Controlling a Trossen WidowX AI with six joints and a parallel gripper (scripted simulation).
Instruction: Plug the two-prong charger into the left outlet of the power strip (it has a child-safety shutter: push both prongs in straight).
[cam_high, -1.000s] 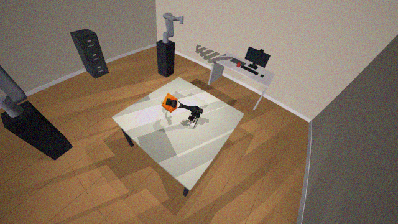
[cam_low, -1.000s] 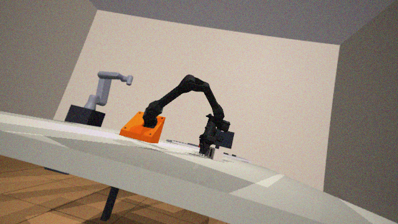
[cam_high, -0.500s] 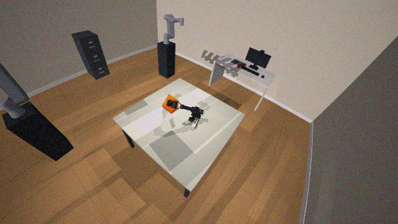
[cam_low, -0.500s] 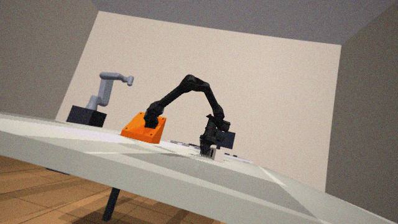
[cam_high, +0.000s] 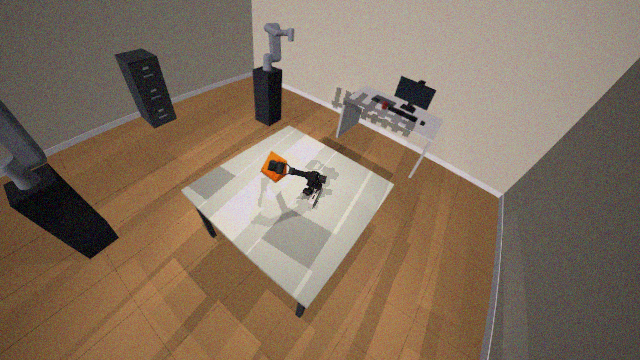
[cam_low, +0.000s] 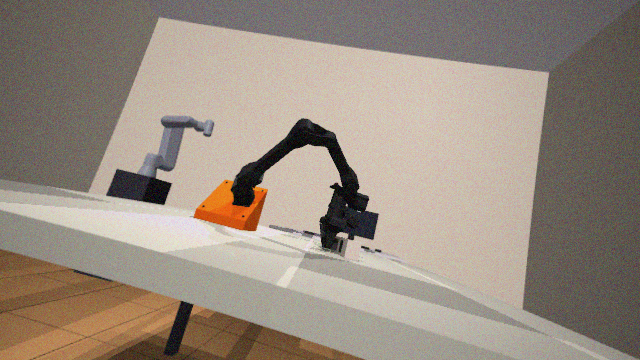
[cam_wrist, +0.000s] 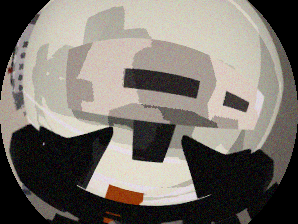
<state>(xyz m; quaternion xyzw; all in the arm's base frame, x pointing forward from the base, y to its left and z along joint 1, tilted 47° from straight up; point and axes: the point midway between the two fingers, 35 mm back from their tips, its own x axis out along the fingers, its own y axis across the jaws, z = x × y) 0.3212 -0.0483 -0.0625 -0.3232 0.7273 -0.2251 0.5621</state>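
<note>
Right now the two-prong charger is 3 cm ahead of my gripper tip and 1 cm above it.
</note>
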